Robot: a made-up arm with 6 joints. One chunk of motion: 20 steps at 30 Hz.
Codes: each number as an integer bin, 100 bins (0 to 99) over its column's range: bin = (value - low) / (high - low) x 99, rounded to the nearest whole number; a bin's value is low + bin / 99 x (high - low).
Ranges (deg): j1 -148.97..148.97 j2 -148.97..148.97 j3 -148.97..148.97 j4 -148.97..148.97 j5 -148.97..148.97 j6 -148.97..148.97
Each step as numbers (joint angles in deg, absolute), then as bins.
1 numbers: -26.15 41.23 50.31 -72.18 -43.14 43.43
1 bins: 41 63 66 26 35 64
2 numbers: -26.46 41.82 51.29 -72.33 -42.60 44.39
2 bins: 41 63 67 25 35 64
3 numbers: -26.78 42.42 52.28 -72.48 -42.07 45.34
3 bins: 41 64 67 25 36 65
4 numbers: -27.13 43.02 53.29 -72.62 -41.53 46.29
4 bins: 40 64 67 25 36 65
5 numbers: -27.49 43.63 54.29 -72.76 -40.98 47.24
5 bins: 40 64 68 25 36 65
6 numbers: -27.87 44.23 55.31 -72.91 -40.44 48.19
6 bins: 40 64 68 25 36 66
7 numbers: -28.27 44.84 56.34 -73.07 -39.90 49.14
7 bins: 40 64 68 25 36 66
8 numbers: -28.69 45.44 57.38 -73.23 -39.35 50.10
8 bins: 40 65 69 25 36 66
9 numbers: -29.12 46.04 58.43 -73.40 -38.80 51.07
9 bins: 40 65 69 25 37 66
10 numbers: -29.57 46.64 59.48 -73.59 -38.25 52.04
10 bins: 40 65 69 25 37 67
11 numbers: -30.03 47.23 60.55 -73.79 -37.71 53.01
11 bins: 40 65 70 25 37 67
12 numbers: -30.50 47.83 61.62 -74.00 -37.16 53.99
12 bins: 39 65 70 25 37 67
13 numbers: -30.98 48.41 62.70 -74.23 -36.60 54.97
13 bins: 39 66 70 25 37 68
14 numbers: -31.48 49.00 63.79 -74.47 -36.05 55.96
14 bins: 39 66 71 25 38 68
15 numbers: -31.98 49.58 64.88 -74.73 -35.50 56.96
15 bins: 39 66 71 25 38 68
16 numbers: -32.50 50.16 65.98 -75.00 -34.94 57.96
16 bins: 39 66 71 25 38 69
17 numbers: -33.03 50.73 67.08 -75.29 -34.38 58.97
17 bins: 39 66 72 24 38 69
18 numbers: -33.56 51.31 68.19 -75.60 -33.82 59.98
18 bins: 38 67 72 24 38 69
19 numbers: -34.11 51.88 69.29 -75.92 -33.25 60.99
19 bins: 38 67 73 24 38 70
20 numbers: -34.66 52.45 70.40 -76.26 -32.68 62.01
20 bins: 38 67 73 24 39 70
